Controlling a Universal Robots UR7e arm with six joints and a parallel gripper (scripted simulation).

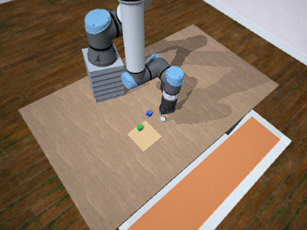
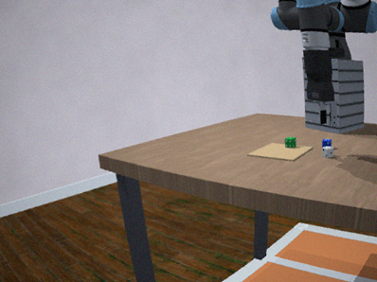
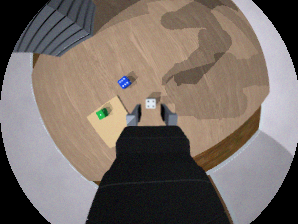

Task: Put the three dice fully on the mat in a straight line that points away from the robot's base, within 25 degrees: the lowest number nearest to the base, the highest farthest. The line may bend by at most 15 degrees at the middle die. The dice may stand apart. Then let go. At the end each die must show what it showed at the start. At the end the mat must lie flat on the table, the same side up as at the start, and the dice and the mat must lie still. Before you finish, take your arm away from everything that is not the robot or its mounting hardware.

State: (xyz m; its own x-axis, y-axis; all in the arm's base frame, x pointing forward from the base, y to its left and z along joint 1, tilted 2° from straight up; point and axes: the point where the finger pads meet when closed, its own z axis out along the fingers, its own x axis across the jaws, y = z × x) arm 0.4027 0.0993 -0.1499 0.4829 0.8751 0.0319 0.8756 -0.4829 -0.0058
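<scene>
The white die lies 90 mm below my hand. Round my hand: tan mat: 140 mm to the right, 100 mm below; green die: 140 mm to the right, 80 mm below, 40 mm behind; blue die: 90 mm below, 80 mm behind, 30 mm to the right.
</scene>
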